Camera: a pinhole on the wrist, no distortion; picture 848 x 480 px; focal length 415.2 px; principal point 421.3 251.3 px. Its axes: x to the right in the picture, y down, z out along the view. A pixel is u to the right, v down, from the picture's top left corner.
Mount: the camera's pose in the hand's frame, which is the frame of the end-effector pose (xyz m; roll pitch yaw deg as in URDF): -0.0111 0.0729 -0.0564 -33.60 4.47 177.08
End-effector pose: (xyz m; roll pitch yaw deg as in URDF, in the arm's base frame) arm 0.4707 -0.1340 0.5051 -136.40 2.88 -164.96
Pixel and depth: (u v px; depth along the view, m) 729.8 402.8 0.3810
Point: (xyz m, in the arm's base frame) 0.8586 -0.3233 0.5689
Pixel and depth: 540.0 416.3 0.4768
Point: 0.7555 -0.4727 0.5867
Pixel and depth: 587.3 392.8 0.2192
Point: 0.6181 -0.2288 0.5275
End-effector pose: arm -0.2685 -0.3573 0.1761 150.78 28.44 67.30
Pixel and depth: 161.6 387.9 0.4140
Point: -0.3821 -0.2868 -0.2222
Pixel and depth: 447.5 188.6 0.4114
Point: -0.2914 -0.5877 -0.0746
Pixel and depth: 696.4 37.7 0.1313
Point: -0.2267 -0.5016 0.1911
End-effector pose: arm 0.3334 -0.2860 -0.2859 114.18 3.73 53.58
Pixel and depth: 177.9 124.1 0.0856
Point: 0.3919 -0.2886 -0.2603
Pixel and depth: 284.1 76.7 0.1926
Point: 0.4752 -0.3508 -0.3221
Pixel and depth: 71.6 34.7 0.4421
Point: 0.8587 -0.2940 -0.4943
